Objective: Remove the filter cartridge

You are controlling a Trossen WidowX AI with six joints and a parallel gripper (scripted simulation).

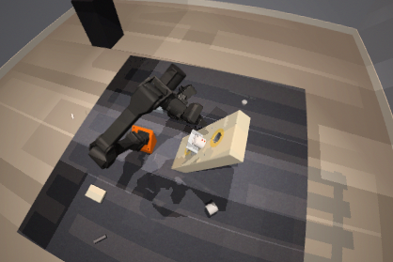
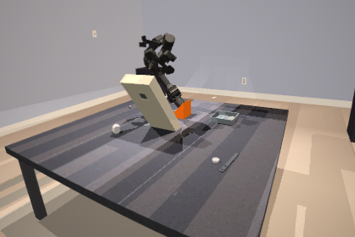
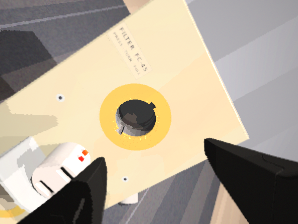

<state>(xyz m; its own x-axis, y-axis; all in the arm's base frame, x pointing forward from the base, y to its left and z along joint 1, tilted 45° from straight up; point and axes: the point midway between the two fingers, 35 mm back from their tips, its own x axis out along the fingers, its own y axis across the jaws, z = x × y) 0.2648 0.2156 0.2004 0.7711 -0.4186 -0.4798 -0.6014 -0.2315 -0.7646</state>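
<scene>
My gripper tip is 1 cm past the round filter cartridge and 13 cm above it. Also, from my gripper tip: grey-blue tray (37 cm behind, 27 cm to the left, 33 cm below); pale flat block (43 cm behind, 34 cm to the right, 33 cm below); tan service panel (3 cm ahead, 15 cm below).
</scene>
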